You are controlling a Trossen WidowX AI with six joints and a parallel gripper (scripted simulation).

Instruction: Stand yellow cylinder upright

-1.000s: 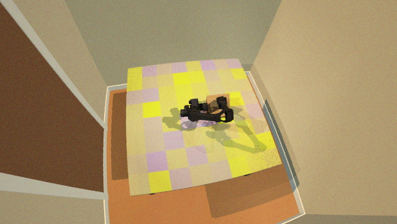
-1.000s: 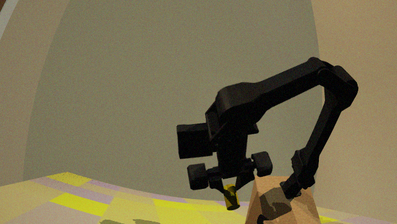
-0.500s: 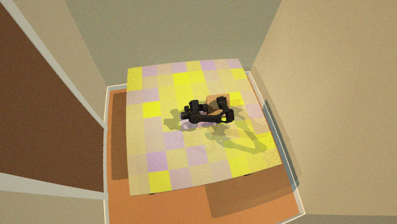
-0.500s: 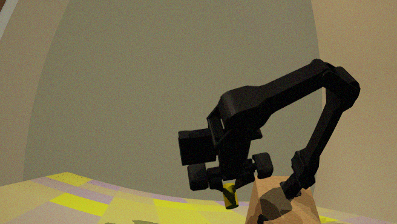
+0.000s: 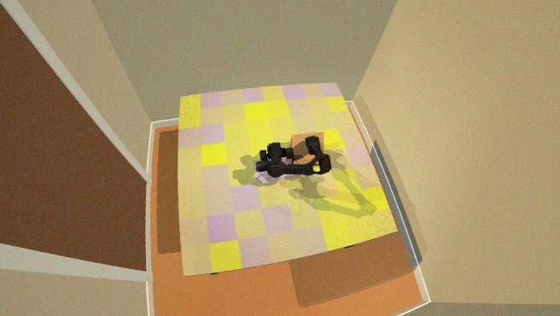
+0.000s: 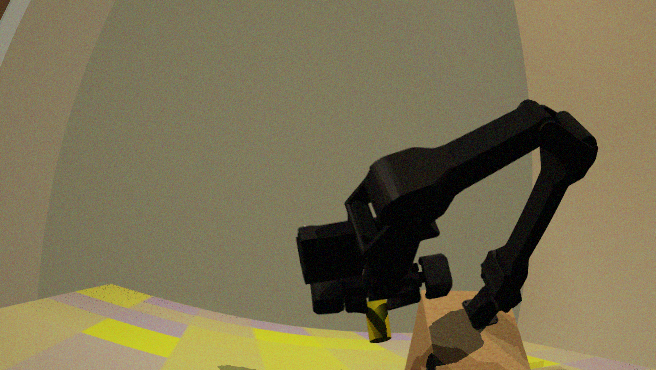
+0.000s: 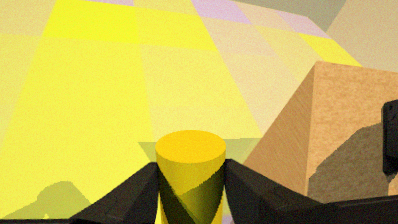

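Now: the cyan circle 30 mm ahead of my gripper tip, 10 mm to the left of it and 140 mm below it. The rest, counted from my gripper tip: yellow tall cylinder: 10 mm to the left, 20 mm below.
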